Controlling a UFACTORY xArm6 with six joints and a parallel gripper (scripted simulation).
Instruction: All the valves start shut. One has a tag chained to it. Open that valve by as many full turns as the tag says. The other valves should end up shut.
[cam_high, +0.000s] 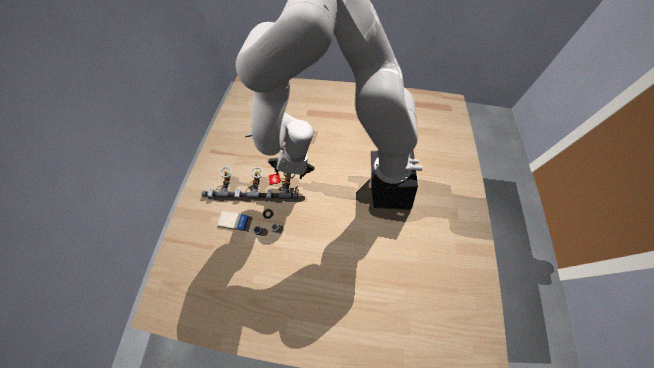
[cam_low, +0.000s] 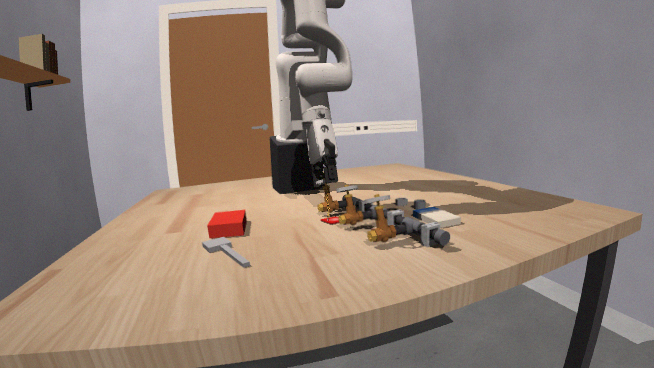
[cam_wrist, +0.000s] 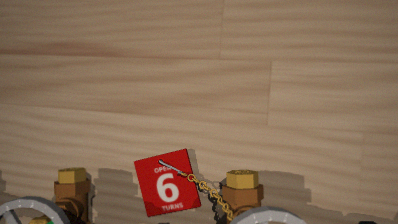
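Right now my hand is 8 cm short of the red tag, 8 cm above it and 1 cm to the left of it. The rest, counted from my hand: grey hammer-like tool 25 cm to the right, 21 cm ahead, 8 cm below; grey box 21 cm to the left, 19 cm ahead, 7 cm below; red box 25 cm to the right, 7 cm below, 5 cm ahead.
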